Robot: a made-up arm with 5 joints.
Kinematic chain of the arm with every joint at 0, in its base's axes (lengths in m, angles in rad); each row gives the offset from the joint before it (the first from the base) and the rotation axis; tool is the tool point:
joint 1: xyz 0 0 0.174 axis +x
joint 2: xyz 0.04 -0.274 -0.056 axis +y
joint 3: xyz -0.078 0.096 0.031 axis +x
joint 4: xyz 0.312 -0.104 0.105 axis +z
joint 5: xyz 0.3 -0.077 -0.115 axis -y
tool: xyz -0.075 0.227 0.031
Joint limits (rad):
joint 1: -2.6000..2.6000
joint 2: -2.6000..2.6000
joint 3: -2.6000..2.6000
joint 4: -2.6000..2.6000
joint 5: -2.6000..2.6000
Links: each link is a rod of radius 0.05 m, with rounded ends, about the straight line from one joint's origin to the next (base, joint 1, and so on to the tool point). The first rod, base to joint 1, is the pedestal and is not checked.
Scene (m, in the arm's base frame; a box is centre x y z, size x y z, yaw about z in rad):
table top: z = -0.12
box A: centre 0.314 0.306 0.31 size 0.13 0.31 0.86 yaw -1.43
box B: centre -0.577 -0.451 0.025 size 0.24 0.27 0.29 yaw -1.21
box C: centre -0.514 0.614 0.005 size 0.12 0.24 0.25 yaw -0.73
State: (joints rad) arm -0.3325 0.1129 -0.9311 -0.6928 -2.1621
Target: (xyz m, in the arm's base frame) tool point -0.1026 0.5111 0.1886
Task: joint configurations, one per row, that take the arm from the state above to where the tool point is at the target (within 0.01 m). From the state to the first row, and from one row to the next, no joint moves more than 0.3 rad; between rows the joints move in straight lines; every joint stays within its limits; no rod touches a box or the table.
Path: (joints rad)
1: -0.1432 -0.1814 -1.0306 -0.5860 -2.0821
2: 0.0461 -0.4756 -1.1301 -0.4793 -2.0022
3: 0.2354 -0.7699 -1.2297 -0.3725 -1.9222
4: 0.4247 -1.0642 -1.3292 -0.2658 -1.8423
5: 0.6140 -1.3585 -1.4287 -0.1590 -1.7623
6: 0.3201 -1.4077 -1.3403 -0.1364 -1.7603
7: 0.0262 -1.4570 -1.2520 -0.1137 -1.7584
8: -0.2677 -1.5063 -1.1636 -0.0910 -1.7564
9: -0.5617 -1.5555 -1.0752 -0.0684 -1.7544
10: -0.8556 -1.6048 -0.9868 -0.0457 -1.7524
11: -1.1495 -1.6541 -0.8984 -0.0230 -1.7505
12: -1.4434 -1.7033 -0.8101 -0.0003 -1.7485
13: -1.7374 -1.7526 -0.7217 0.0223 -1.7465

